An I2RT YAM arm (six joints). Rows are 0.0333 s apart.
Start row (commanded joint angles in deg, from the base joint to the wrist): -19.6, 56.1, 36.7, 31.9, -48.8, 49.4
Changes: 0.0, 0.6, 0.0, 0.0, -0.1, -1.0; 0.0, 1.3, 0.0, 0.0, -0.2, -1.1; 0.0, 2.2, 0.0, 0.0, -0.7, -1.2; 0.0, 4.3, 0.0, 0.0, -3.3, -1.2; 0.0, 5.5, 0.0, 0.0, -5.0, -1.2; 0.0, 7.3, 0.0, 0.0, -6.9, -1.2; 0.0, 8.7, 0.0, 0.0, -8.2, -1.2; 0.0, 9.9, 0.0, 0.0, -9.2, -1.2; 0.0, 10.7, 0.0, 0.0, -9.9, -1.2; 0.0, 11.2, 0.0, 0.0, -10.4, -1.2; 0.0, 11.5, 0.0, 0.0, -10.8, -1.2; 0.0, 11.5, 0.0, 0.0, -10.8, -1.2; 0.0, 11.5, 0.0, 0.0, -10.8, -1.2; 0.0, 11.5, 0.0, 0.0, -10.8, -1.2; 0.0, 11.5, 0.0, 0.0, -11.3, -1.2; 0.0, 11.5, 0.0, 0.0, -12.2, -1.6; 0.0, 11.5, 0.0, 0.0, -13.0, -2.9; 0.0, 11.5, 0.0, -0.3, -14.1, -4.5; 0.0, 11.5, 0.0, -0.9, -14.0, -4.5; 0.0, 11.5, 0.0, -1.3, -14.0, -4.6; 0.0, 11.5, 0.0, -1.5, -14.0, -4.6
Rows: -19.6, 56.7, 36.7, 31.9, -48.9, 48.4; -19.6, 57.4, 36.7, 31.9, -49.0, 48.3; -19.6, 58.3, 36.7, 31.9, -49.5, 48.2; -19.6, 60.4, 36.7, 31.9, -52.1, 48.2; -19.6, 61.6, 36.7, 31.9, -53.8, 48.2; -19.6, 63.4, 36.7, 31.9, -55.7, 48.2; -19.6, 64.8, 36.7, 31.9, -57.0, 48.2; -19.6, 66.0, 36.7, 31.9, -58.0, 48.2; -19.6, 66.8, 36.7, 31.9, -58.7, 48.2; -19.6, 67.3, 36.7, 31.9, -59.2, 48.2; -19.6, 67.6, 36.7, 31.9, -59.6, 48.2; -19.6, 67.6, 36.7, 31.9, -59.6, 48.2; -19.6, 67.6, 36.7, 31.9, -59.6, 48.2; -19.6, 67.6, 36.7, 31.9, -59.6, 48.2; -19.6, 67.6, 36.7, 31.9, -60.1, 48.2; -19.6, 67.6, 36.7, 31.9, -61.0, 47.8; -19.6, 67.6, 36.7, 31.9, -61.8, 46.5; -19.6, 67.6, 36.7, 31.6, -62.9, 44.9; -19.6, 67.6, 36.7, 31.0, -62.8, 44.9; -19.6, 67.6, 36.7, 30.6, -62.8, 44.8; -19.6, 67.6, 36.7, 30.4, -62.8, 44.8
